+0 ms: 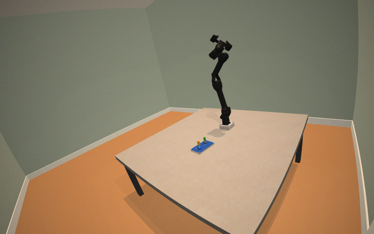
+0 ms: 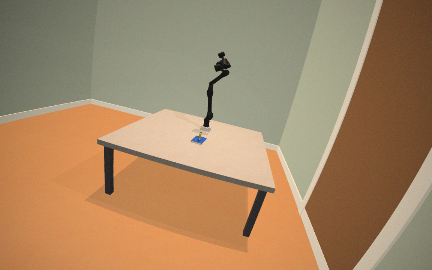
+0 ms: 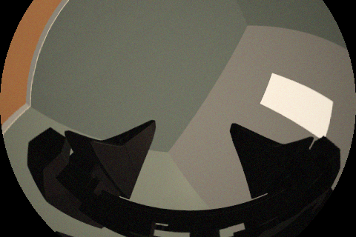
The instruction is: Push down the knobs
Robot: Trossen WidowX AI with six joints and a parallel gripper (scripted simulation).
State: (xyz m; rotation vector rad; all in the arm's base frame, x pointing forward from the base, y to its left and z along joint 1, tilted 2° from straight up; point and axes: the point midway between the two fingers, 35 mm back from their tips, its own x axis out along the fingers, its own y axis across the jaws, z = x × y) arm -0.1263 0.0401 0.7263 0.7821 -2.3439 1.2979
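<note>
The green knob is 730 mm below my gripper tip, 480 mm ahead of it and 40 mm to the left of it. Round my gripper tip: orange knob: 710 mm below, 560 mm ahead, 70 mm to the left.
</note>
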